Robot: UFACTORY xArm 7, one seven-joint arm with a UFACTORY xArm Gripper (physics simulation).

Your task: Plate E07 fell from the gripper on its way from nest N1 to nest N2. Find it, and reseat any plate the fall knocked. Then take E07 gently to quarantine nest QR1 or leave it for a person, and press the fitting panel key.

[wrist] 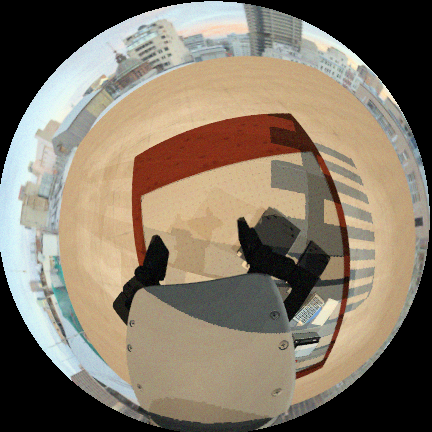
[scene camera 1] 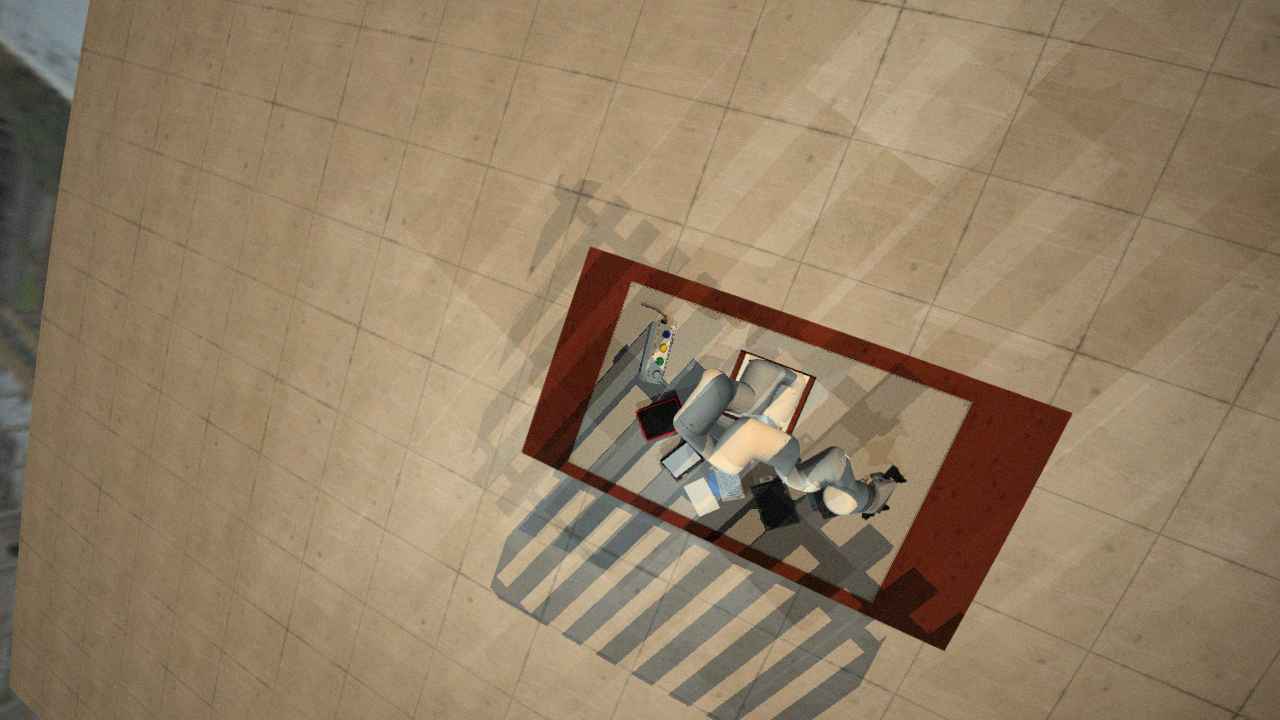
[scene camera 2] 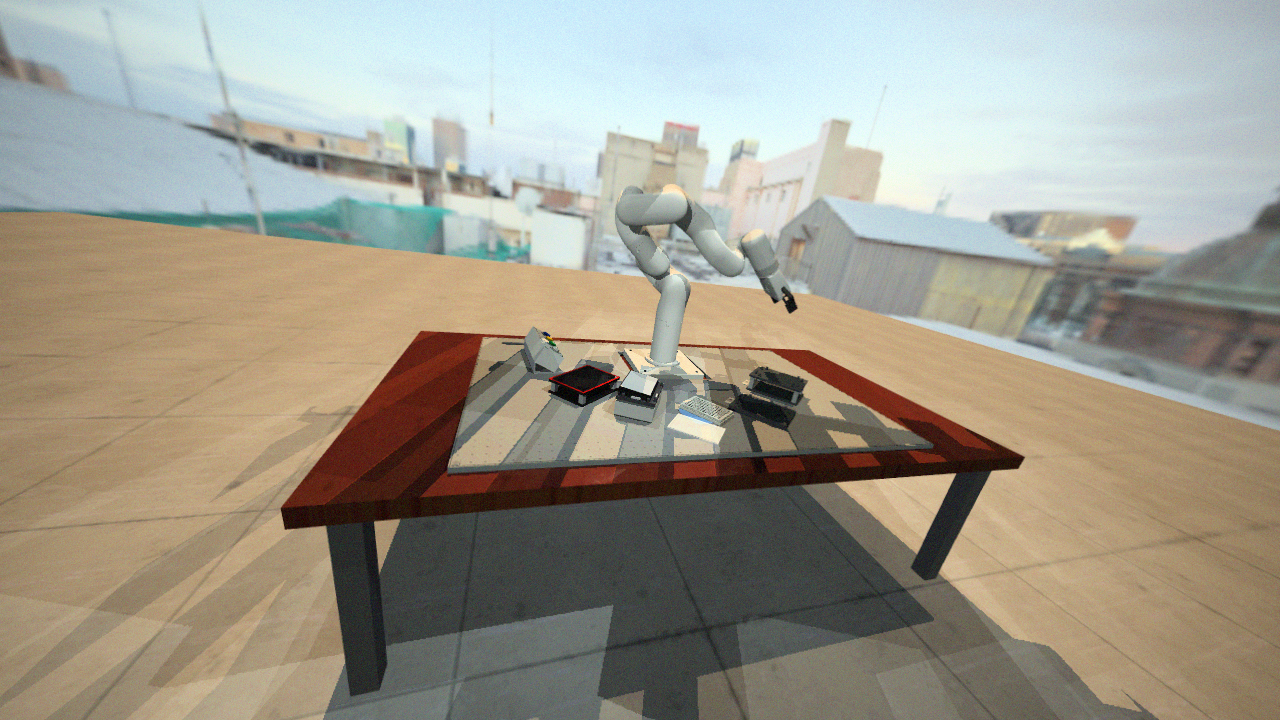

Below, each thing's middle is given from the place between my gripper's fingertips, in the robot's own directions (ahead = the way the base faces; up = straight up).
Labels:
My gripper is now 320 mm short of the white well plate (scene camera 2: 714, 413), 320 mm to the left of it and 260 mm above it.

